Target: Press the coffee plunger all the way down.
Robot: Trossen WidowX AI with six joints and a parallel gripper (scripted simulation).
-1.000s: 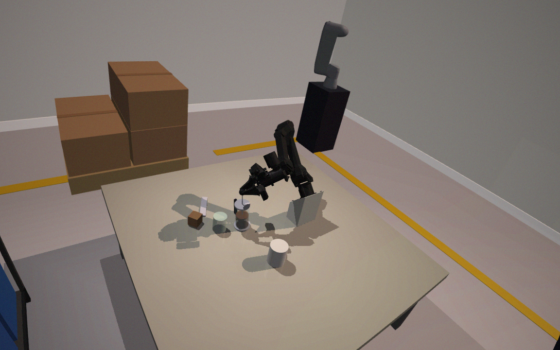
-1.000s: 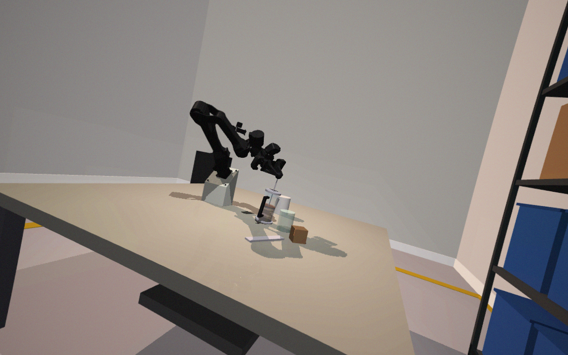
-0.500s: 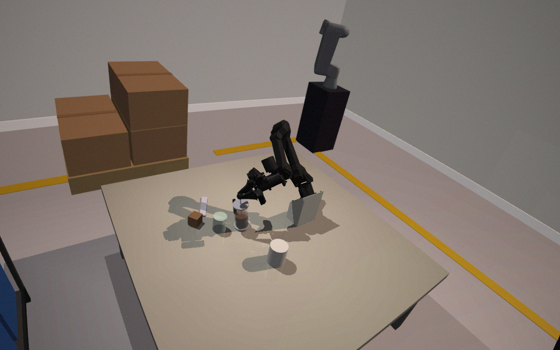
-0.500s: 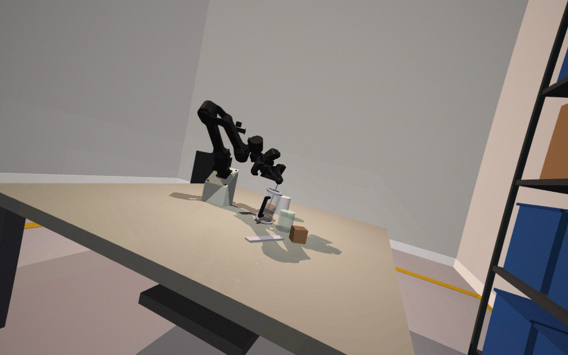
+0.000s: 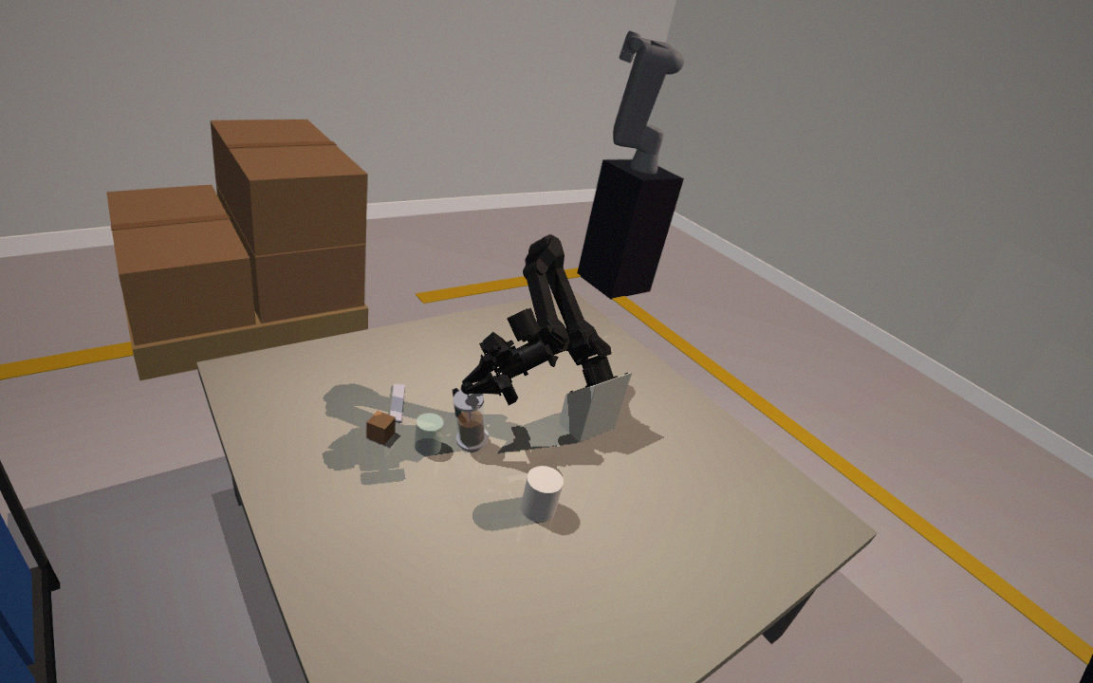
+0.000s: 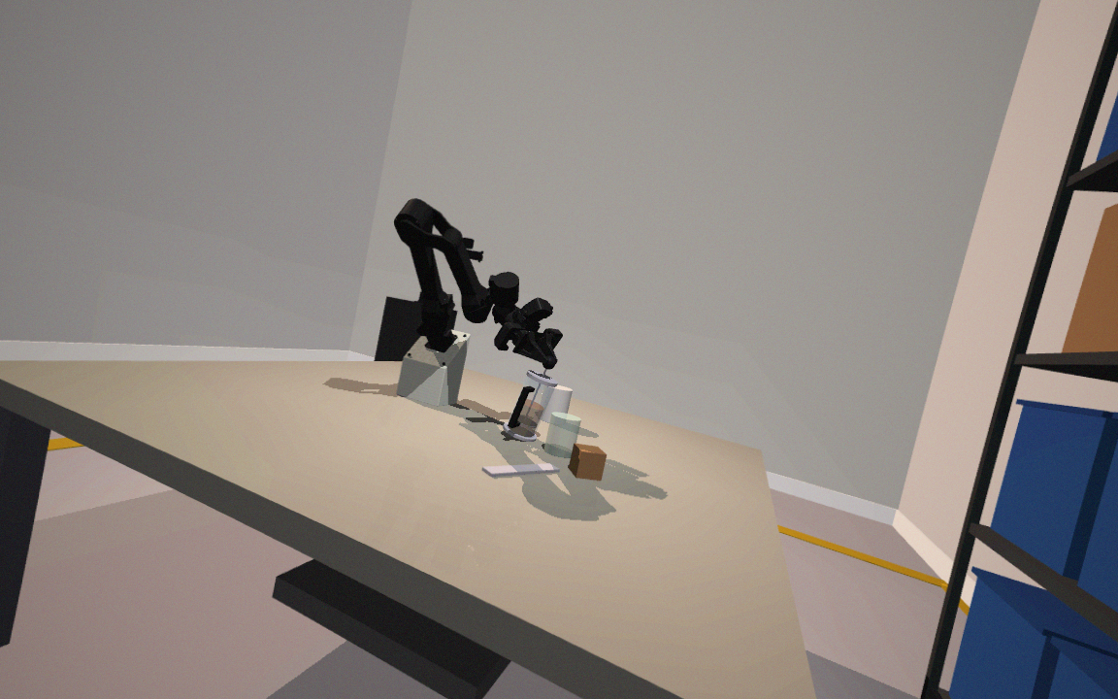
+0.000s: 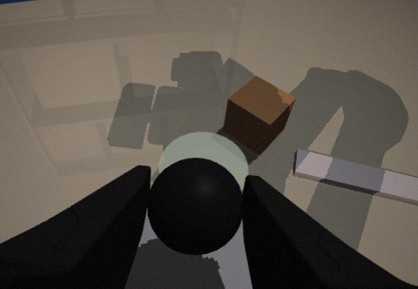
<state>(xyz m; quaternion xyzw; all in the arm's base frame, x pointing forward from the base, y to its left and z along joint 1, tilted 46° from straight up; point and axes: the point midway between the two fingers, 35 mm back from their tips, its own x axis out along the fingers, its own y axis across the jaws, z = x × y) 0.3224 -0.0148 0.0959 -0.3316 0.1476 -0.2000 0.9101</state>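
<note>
The glass coffee press lies 20 mm behind my gripper tip, 10 mm to the right of it and 90 mm below it. Round my gripper tip: flat white bar 70 mm ahead, 200 mm to the right, 180 mm below.
</note>
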